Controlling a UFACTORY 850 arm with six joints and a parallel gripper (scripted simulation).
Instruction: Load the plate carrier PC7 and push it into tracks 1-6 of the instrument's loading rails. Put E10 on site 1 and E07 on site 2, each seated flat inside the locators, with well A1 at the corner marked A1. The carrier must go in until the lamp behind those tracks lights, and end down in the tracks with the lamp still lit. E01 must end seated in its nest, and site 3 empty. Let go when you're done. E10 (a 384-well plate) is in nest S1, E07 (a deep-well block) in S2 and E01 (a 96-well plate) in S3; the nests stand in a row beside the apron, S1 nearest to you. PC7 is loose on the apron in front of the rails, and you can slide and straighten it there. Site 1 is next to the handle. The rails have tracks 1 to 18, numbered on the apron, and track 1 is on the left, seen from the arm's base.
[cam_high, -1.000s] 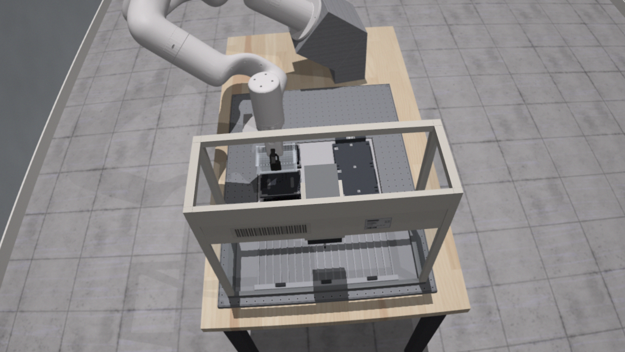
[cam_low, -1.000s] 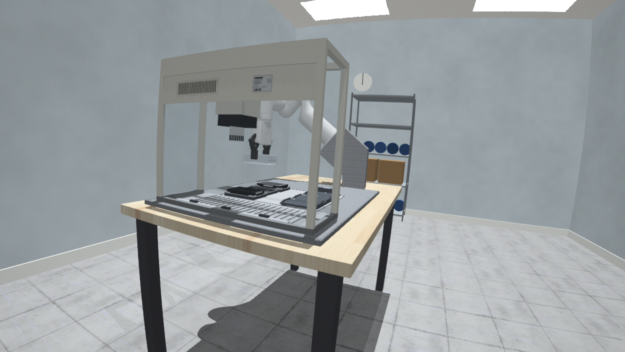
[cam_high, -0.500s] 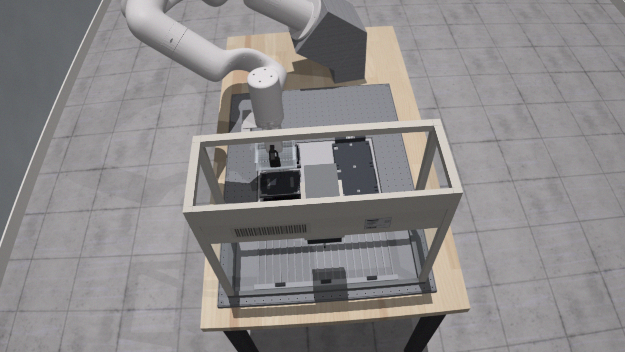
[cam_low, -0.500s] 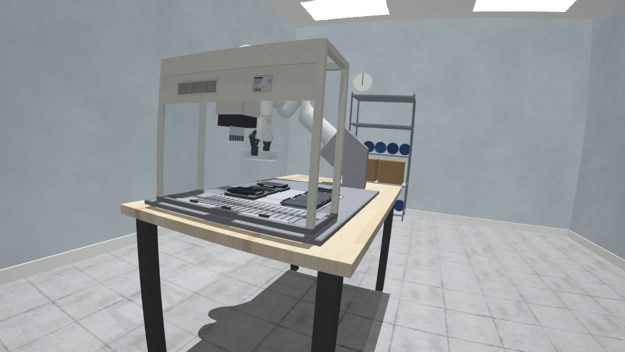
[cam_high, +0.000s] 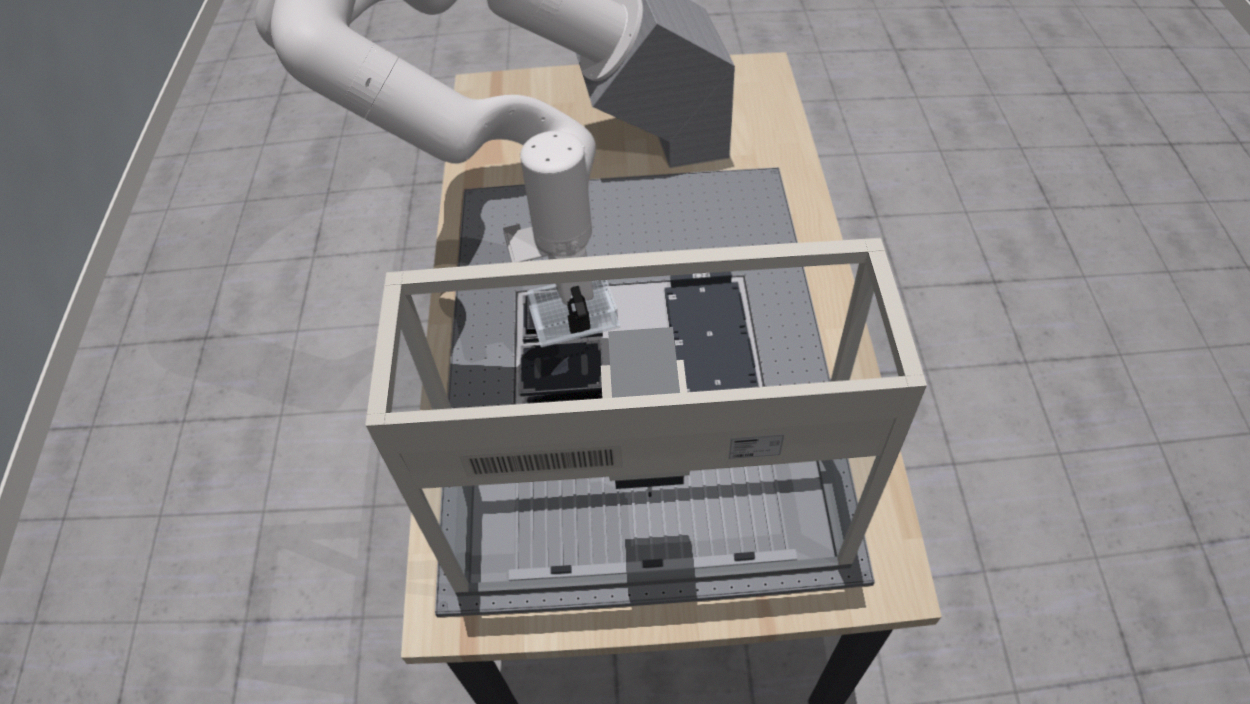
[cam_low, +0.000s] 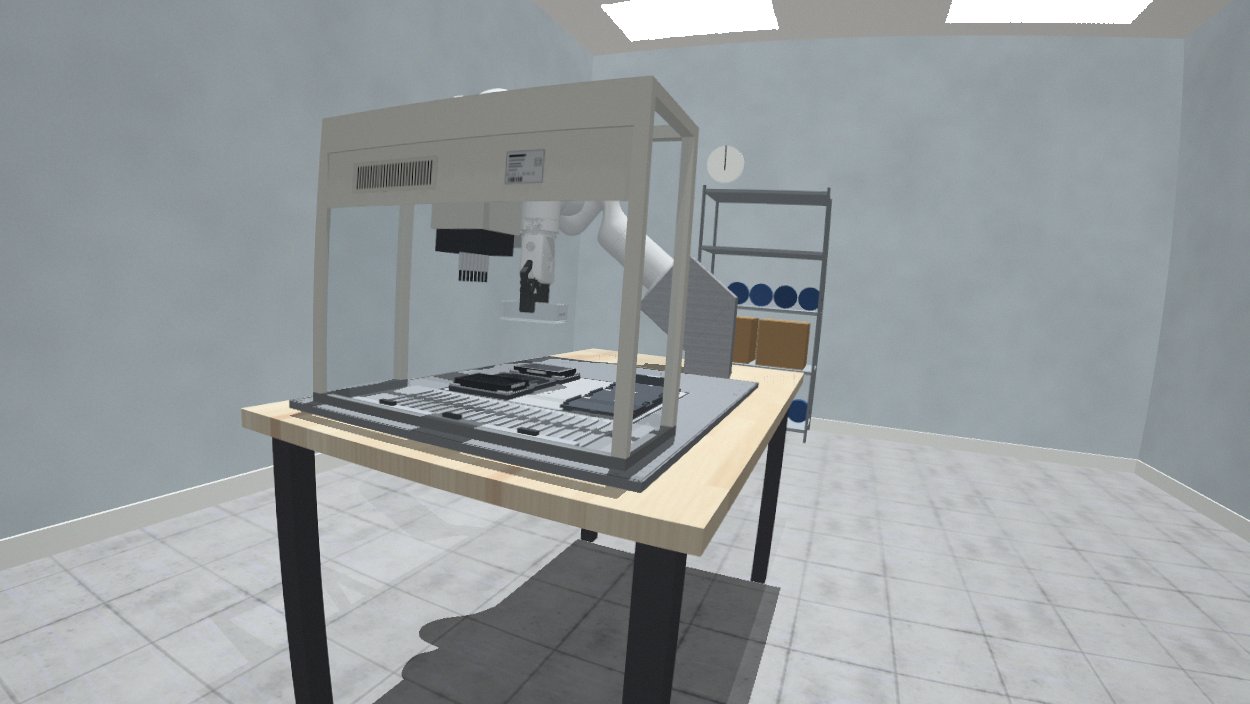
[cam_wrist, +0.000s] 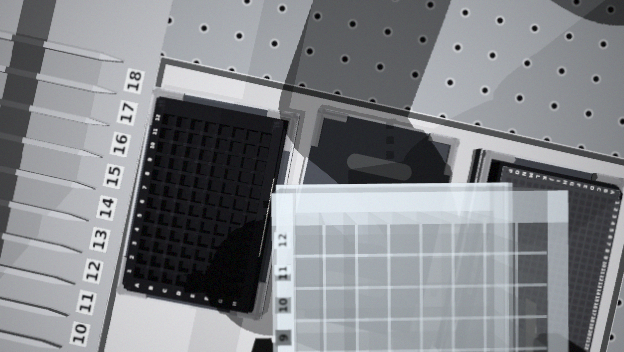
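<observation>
Right now my hand is 23 cm to the right of the dark plate carrier PC7 and 16 cm above it. The rest, counted from my hand: clear deep-well block E07: 1 cm below; black 96-well plate E01: 11 cm ahead, 3 cm to the right, 15 cm below; nest S2: 3 cm to the right, 17 cm below.
</observation>
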